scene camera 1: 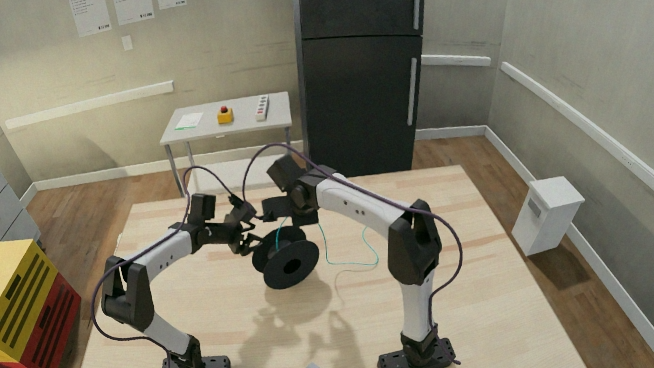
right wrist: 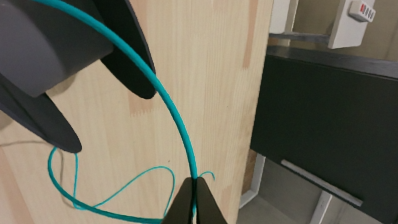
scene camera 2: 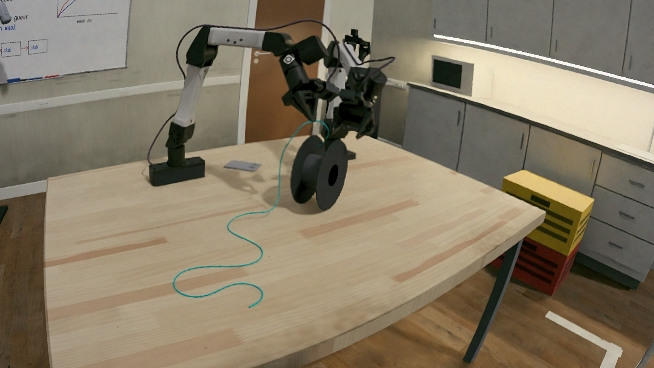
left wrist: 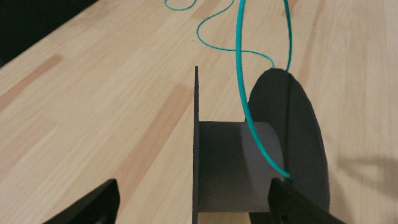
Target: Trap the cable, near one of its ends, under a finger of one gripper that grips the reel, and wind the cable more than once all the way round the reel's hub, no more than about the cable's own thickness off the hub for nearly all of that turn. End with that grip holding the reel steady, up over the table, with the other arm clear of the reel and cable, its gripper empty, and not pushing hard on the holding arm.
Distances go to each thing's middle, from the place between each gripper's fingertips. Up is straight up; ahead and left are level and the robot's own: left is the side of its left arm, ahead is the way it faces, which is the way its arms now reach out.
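With my left gripper (scene camera 2: 343, 135) I am 10 cm above the black reel (scene camera 2: 324, 173) and 6 cm to the left of it.
The reel, counted from my right hand (scene camera 2: 313, 121), is 16 cm below, 6 cm to the left and 4 cm behind.
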